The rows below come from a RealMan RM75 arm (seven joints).
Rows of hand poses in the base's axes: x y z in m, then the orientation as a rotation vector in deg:
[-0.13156 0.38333 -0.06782 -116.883 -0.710 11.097]
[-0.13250 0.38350 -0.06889 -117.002 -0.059 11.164]
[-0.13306 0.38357 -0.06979 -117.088 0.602 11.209]
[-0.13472 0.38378 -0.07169 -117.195 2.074 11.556]
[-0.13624 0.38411 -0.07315 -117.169 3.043 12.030]
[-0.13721 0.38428 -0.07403 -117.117 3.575 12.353]
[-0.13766 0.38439 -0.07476 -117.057 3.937 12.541]
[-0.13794 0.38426 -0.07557 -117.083 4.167 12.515]
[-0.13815 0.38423 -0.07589 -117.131 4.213 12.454]
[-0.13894 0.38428 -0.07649 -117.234 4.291 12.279]
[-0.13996 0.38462 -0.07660 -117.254 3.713 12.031]
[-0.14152 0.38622 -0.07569 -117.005 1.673 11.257]
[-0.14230 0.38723 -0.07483 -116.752 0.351 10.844]
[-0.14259 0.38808 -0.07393 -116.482 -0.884 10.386]
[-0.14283 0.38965 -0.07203 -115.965 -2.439 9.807]
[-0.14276 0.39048 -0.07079 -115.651 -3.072 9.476]
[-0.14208 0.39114 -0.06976 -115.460 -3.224 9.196]
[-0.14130 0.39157 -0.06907 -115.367 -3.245 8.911]
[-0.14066 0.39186 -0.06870 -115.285 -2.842 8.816]
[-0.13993 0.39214 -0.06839 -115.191 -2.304 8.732]
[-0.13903 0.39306 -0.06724 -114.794 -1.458 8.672]
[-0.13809 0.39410 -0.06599 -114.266 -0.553 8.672]
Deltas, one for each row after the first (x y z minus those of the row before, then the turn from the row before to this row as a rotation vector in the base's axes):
[-0.00094 0.00017 -0.00107 -0.165 0.321 -0.427]
[-0.00056 0.00007 -0.00090 -0.134 0.312 -0.445]
[-0.00166 0.00021 -0.00190 -0.234 0.874 -0.886]
[-0.00152 0.00033 -0.00146 -0.075 0.756 -0.482]
[-0.00097 0.00017 -0.00088 -0.009 0.462 -0.240]
[-0.00045 0.00011 -0.00073 0.019 0.293 -0.179]
[-0.00028 -0.00013 -0.00081 -0.047 0.079 -0.172]
[-0.00021 -0.00003 -0.00032 -0.050 -0.026 -0.055]
[-0.00079 0.00005 -0.00060 -0.104 -0.096 -0.123]
[-0.00102 0.00034 -0.00011 0.042 -0.426 0.302]
[-0.00156 0.00160 0.00091 0.449 -1.415 1.089]
[-0.00078 0.00101 0.00086 0.366 -0.850 0.741]
[-0.00029 0.00085 0.00090 0.371 -0.845 0.661]
[-0.00024 0.00157 0.00190 0.632 -1.057 0.827]
[0.00007 0.00083 0.00124 0.363 -0.491 0.292]
[0.00068 0.00066 0.00103 0.215 -0.252 -0.022]
[0.00078 0.00043 0.00069 0.111 -0.204 -0.115]
[0.00064 0.00029 0.00037 0.071 0.118 -0.330]
[0.00073 0.00028 0.00031 0.076 0.187 -0.421]
[0.00090 0.00092 0.00115 0.361 0.362 -0.638]
[0.00094 0.00104 0.00125 0.482 0.440 -0.658]

